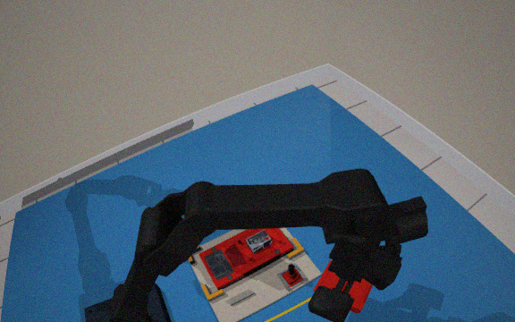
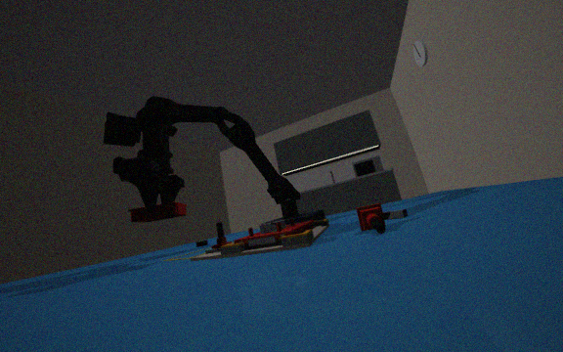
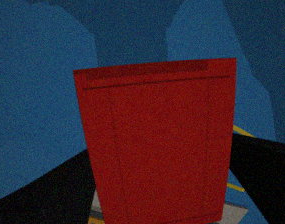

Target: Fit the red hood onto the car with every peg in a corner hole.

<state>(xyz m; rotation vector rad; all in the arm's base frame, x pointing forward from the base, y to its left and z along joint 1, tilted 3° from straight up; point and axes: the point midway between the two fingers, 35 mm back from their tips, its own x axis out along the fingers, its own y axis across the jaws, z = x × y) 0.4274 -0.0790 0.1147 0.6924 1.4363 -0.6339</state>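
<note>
Now: the jig 19 cm to the left of my gripper tip, 15 cm behind it and 9 cm below it. From my gripper tip the other things lie so: red hood 1 cm above.
</note>
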